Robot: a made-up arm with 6 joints.
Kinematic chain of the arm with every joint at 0, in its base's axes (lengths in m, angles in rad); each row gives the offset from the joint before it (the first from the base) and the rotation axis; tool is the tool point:
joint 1: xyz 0 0 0.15 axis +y
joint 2: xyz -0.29 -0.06 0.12 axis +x
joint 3: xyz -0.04 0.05 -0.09 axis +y
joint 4: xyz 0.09 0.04 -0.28 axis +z
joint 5: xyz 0.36 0.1 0 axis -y
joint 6: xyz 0 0.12 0.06 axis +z
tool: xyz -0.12 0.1 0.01
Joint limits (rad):
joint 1: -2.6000..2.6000
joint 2: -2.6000..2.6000
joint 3: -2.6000..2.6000
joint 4: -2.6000..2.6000
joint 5: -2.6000..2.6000
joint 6: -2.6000..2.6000
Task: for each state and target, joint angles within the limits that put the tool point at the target. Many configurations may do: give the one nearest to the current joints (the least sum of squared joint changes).
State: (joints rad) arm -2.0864 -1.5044 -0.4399 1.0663 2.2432 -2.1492
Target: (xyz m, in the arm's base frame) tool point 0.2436 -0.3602 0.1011
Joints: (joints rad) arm -1.9844 -1.8014 -0.6383 0.8120 2.3280 -2.4881
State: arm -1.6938 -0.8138 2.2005 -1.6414 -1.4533 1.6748
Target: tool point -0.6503 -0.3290 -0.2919
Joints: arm -1.0596 -1.1913 2.3349 -1.2642 -1.8709 1.6806
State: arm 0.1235 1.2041 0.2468 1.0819 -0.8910 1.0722
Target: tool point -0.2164 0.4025 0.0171
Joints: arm -0.2491 0.2151 0.4492 0.8969 -0.6650 1.2270
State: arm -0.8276 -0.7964 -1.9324 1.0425 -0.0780 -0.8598
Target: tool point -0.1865 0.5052 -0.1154
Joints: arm -0.4607 -0.7421 -2.2805 0.5966 -0.0771 -0.8299
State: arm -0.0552 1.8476 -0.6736 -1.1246 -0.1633 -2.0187
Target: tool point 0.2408 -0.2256 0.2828
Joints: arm -0.4451 1.7046 -0.7125 -0.8424 0.1311 -1.9734
